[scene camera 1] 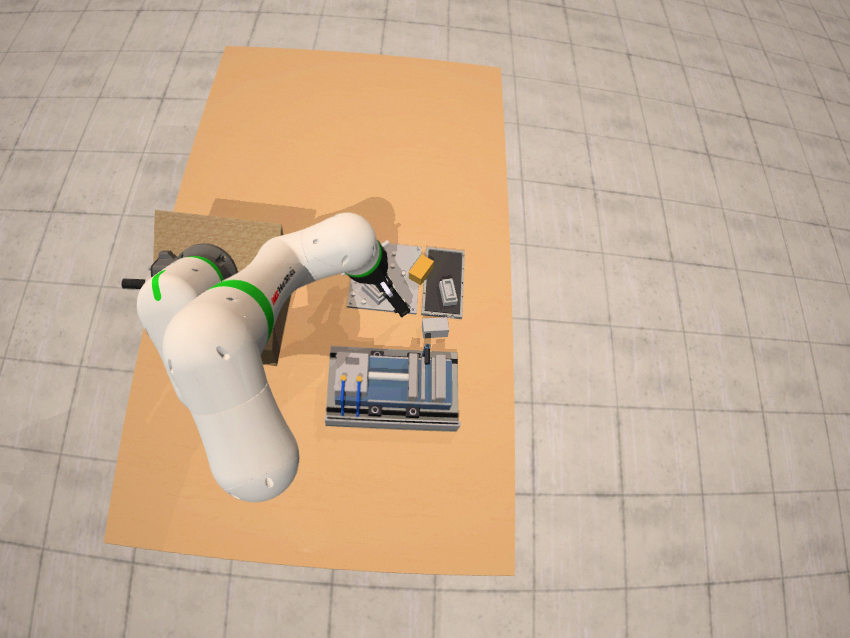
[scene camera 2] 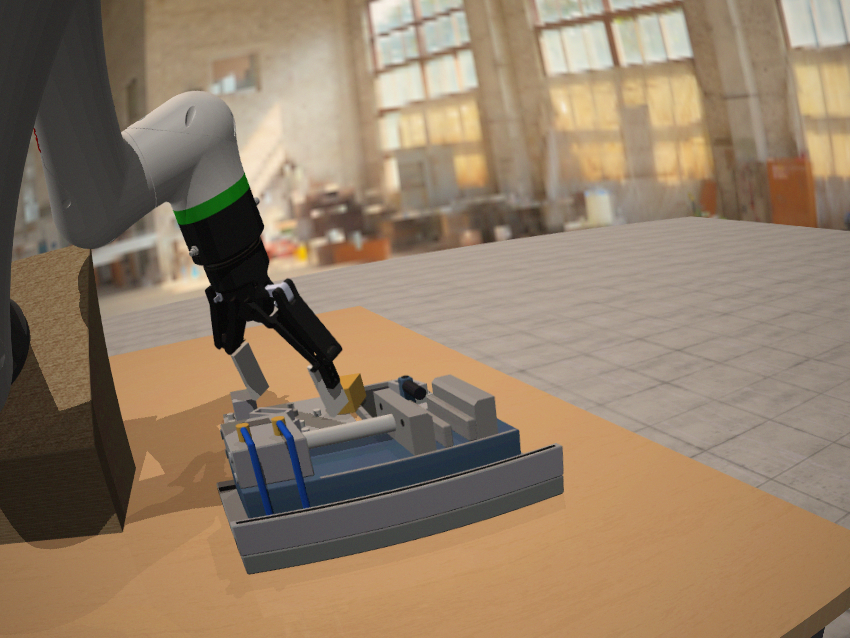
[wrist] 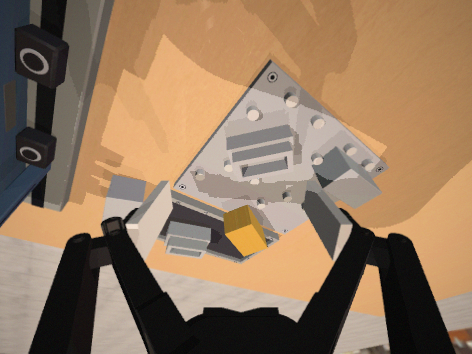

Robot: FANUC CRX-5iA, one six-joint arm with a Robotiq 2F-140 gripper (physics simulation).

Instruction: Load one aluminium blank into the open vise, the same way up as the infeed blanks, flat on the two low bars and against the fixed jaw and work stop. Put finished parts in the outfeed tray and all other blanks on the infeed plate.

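Observation:
My gripper [scene camera 1: 401, 309] [scene camera 2: 295, 396] [wrist: 238, 194] is open and empty, tilted over the infeed plate [scene camera 1: 409, 252] [wrist: 215, 150]. On this plate are a stepped grey part [scene camera 1: 372, 293] [wrist: 262, 150] with a pocket and a plain grey block [wrist: 347, 177]. Another plain grey block [scene camera 1: 435, 327] [wrist: 127, 189] lies on the table between tray and vise, partly behind a finger in the wrist view. A pocketed grey part [scene camera 1: 447, 291] [wrist: 188, 238] is in the outfeed tray [scene camera 1: 462, 281] [wrist: 185, 215]. The vise [scene camera 1: 387, 394] [scene camera 2: 411, 460] is open, with no blank between moving jaw [scene camera 1: 413, 376] and fixed jaw [scene camera 1: 439, 377].
A yellow block [scene camera 1: 420, 269] [scene camera 2: 352, 393] [wrist: 245, 230] sits where infeed plate and tray meet. The work stop [scene camera 1: 427, 353] [scene camera 2: 411, 388] stands at the vise's side near the loose block. Blue hoses [scene camera 1: 342, 398] [scene camera 2: 256, 473] rise at the vise's other end. Several pegs stand on the infeed plate.

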